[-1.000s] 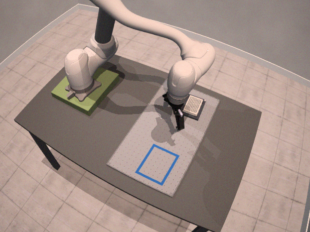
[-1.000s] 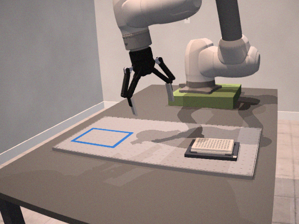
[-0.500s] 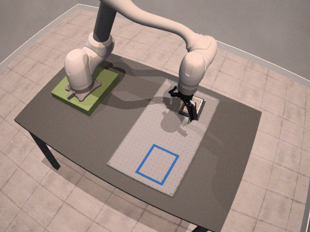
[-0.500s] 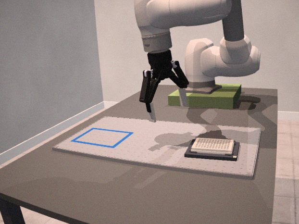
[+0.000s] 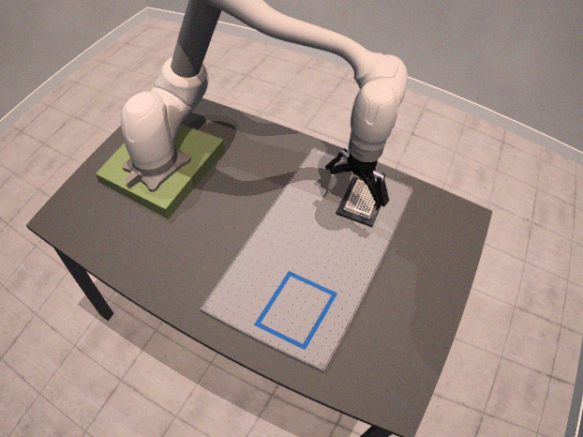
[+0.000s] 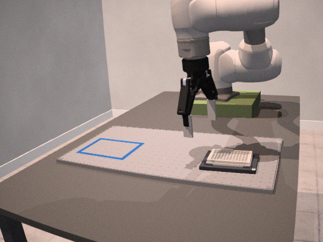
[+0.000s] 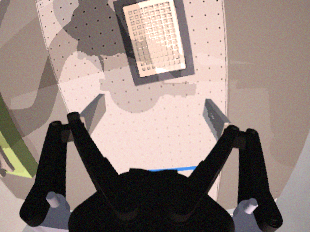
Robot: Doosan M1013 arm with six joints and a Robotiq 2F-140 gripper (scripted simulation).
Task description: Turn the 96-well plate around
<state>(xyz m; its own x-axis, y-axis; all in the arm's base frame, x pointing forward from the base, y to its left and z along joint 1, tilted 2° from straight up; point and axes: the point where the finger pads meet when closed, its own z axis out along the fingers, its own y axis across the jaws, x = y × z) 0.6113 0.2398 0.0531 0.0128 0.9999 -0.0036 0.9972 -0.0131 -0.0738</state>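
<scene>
Now: hand 9 cm to the right of the white 96-well plate, 9 cm above it and 1 cm past it. Round my hand: pale A1 mark: 18 cm to the left, 10 cm below, 3 cm ahead; dark plate nest N1: 11 cm below, 9 cm to the left, 1 cm behind.
</scene>
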